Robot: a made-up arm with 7 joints. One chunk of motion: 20 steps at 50 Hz.
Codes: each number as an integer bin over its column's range. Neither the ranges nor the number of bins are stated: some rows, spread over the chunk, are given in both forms.
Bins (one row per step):
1: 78 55 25 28 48 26 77
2: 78 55 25 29 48 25 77
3: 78 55 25 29 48 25 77
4: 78 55 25 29 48 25 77
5: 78 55 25 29 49 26 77
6: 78 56 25 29 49 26 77
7: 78 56 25 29 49 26 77
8: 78 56 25 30 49 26 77
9: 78 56 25 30 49 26 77
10: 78 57 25 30 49 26 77
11: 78 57 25 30 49 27 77
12: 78 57 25 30 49 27 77
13: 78 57 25 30 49 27 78
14: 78 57 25 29 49 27 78
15: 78 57 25 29 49 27 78
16: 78 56 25 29 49 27 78
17: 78 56 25 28 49 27 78
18: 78 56 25 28 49 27 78
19: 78 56 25 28 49 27 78
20: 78 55 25 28 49 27 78
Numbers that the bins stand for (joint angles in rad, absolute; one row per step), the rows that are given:
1: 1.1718 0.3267 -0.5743 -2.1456 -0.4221 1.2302 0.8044
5: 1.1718 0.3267 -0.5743 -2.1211 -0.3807 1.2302 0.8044
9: 1.1718 0.3588 -0.5743 -2.0967 -0.3807 1.2302 0.8044
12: 1.1718 0.3909 -0.5743 -2.0967 -0.3807 1.2564 0.8044
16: 1.1718 0.3588 -0.5743 -2.1211 -0.3807 1.2564 0.8497
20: 1.1718 0.3267 -0.5743 -2.1456 -0.3807 1.2564 0.8497
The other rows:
2: 1.1718 0.3267 -0.5743 -2.1211 -0.4221 1.2040 0.8044
3: 1.1718 0.3267 -0.5743 -2.1211 -0.4221 1.2040 0.8044
4: 1.1718 0.3267 -0.5743 -2.1211 -0.4221 1.2040 0.8044
6: 1.1718 0.3588 -0.5743 -2.1211 -0.3807 1.2302 0.8044
7: 1.1718 0.3588 -0.5743 -2.1211 -0.3807 1.2302 0.8044
8: 1.1718 0.3588 -0.5743 -2.0967 -0.3807 1.2302 0.8044
10: 1.1718 0.3909 -0.5743 -2.0967 -0.3807 1.2302 0.8044
11: 1.1718 0.3909 -0.5743 -2.0967 -0.3807 1.2564 0.8044
13: 1.1718 0.3909 -0.5743 -2.0967 -0.3807 1.2564 0.8497
14: 1.1718 0.3909 -0.5743 -2.1211 -0.3807 1.2564 0.8497
15: 1.1718 0.3909 -0.5743 -2.1211 -0.3807 1.2564 0.8497
17: 1.1718 0.3588 -0.5743 -2.1456 -0.3807 1.2564 0.8497
18: 1.1718 0.3588 -0.5743 -2.1456 -0.3807 1.2564 0.8497
19: 1.1718 0.3588 -0.5743 -2.1456 -0.3807 1.2564 0.8497

